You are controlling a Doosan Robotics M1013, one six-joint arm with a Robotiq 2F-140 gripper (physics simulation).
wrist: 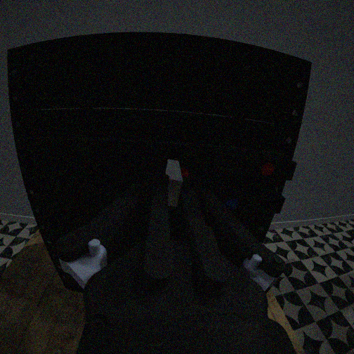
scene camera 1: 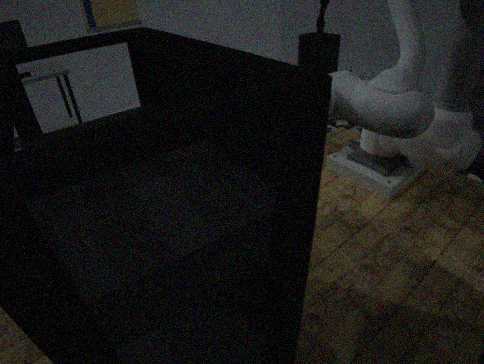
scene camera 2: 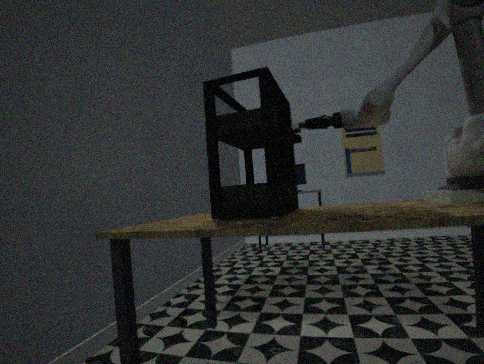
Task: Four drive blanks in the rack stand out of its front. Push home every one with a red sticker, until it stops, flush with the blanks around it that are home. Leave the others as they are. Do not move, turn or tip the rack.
In view: a black rack (scene camera 1: 186,223).
The black rack is seen too in the wrist view (wrist: 74,162) and in scene camera 2 (scene camera 2: 269,127).
